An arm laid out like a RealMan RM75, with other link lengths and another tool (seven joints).
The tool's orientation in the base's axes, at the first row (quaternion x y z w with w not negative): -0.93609 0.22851 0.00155 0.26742
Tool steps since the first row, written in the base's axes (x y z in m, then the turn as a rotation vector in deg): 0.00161 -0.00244 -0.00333 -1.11 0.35 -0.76; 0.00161 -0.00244 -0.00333 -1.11 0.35 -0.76; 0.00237 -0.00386 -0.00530 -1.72 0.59 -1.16; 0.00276 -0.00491 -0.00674 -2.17 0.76 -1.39; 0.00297 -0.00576 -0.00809 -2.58 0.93 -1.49; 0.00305 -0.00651 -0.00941 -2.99 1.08 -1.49; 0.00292 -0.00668 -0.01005 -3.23 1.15 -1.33; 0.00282 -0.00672 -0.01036 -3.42 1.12 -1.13; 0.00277 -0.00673 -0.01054 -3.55 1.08 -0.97; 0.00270 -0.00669 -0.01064 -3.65 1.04 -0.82; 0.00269 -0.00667 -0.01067 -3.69 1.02 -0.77
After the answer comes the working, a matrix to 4 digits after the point.
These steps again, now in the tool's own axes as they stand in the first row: 0.00290 0.00281 0.00182 -1.05 0.59 0.69; 0.00290 0.00281 0.00182 -1.05 0.59 0.69; 0.00443 0.00454 0.00289 -1.65 0.87 1.08; 0.00541 0.00588 0.00364 -2.09 1.05 1.31; 0.00613 0.00711 0.00440 -2.52 1.15 1.44; 0.00669 0.00830 0.00516 -2.95 1.21 1.46; 0.00672 0.00880 0.00561 -3.22 1.18 1.33; 0.00669 0.00903 0.00585 -3.40 1.19 1.12; 0.00667 0.00915 0.00599 -3.52 1.19 0.95; 0.00661 0.00920 0.00609 -3.61 1.19 0.79; 0.00659 0.00920 0.00612 -3.64 1.20 0.73
The tool's axes in the first row as the columns of a matrix, in the base's axes (rounded; the answer above uses it unrounded):
0.8956 -0.4286 0.1193
-0.4270 -0.7525 0.5014
-0.1251 -0.5000 -0.8570

